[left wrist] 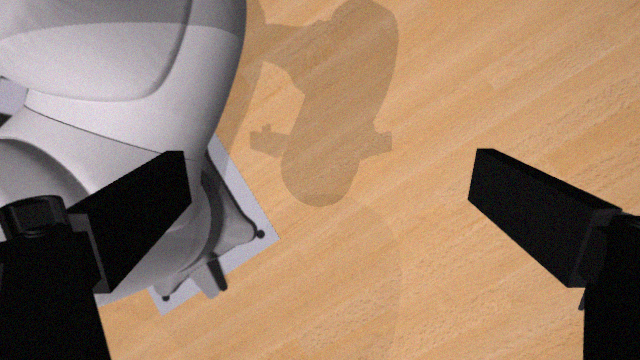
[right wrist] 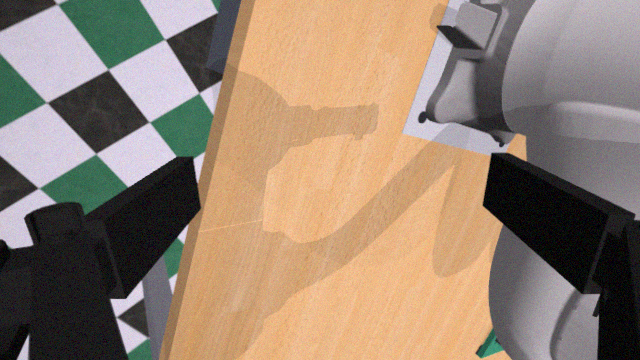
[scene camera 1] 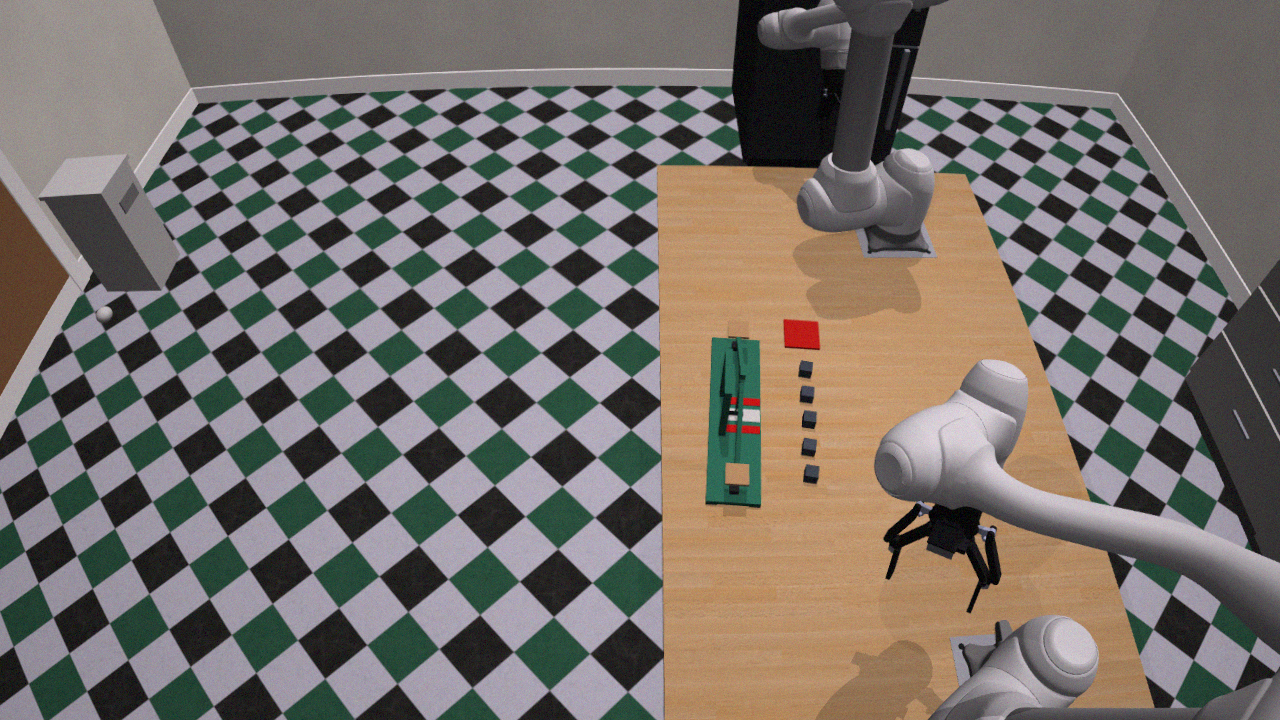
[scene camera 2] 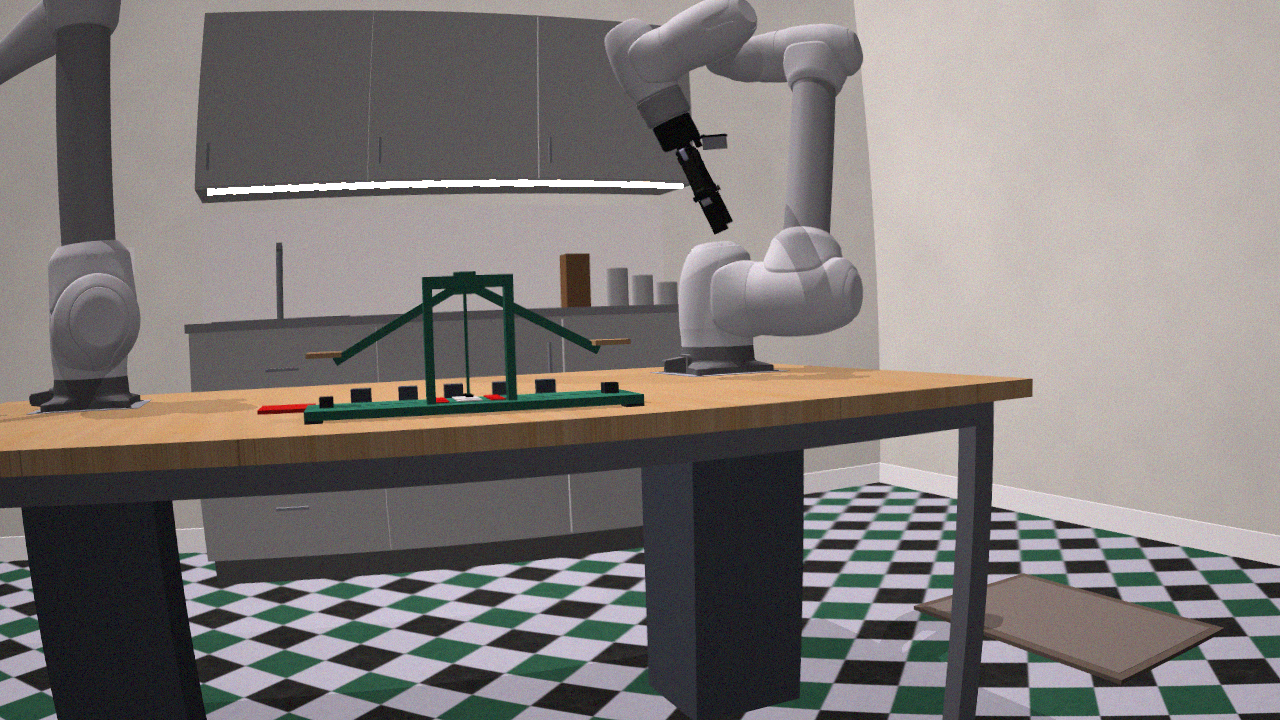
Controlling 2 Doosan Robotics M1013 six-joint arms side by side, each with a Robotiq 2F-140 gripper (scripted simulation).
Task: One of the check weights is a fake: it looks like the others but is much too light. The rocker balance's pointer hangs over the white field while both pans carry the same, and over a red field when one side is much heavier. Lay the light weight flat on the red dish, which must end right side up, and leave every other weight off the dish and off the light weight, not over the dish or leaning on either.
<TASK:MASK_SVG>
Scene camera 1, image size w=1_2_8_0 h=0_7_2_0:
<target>my left gripper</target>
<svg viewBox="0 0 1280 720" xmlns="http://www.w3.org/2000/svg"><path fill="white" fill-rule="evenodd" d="M918 501L911 511L887 531L883 538L885 542L889 543L888 550L893 553L885 579L890 580L894 573L901 547L926 536L929 537L937 518L942 521L945 518L951 522L961 524L960 528L965 529L962 537L970 539L966 554L979 579L966 611L971 614L980 589L988 589L990 583L998 585L1002 575L995 541L997 528L993 525L990 528L981 526L979 520L982 511L978 509L960 507L951 510L938 504L930 507L924 504L924 502ZM978 533L981 535L982 541L985 542L988 567L975 542L974 536ZM928 514L930 521L899 535L917 516L921 517L924 514Z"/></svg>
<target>my right gripper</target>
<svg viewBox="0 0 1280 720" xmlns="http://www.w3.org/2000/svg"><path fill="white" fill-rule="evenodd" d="M846 69L823 70L824 86L828 88L821 90L821 99L817 112L817 119L820 119L821 142L829 142L829 116L834 105L840 106Z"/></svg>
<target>green rocker balance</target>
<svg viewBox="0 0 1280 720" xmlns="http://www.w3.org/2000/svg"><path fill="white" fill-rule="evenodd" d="M729 320L728 338L712 337L705 504L760 508L760 340L746 340L749 339L749 322Z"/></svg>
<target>red dish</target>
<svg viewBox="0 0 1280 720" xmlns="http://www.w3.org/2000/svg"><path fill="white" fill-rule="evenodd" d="M783 320L785 348L820 350L818 322Z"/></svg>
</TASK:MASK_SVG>
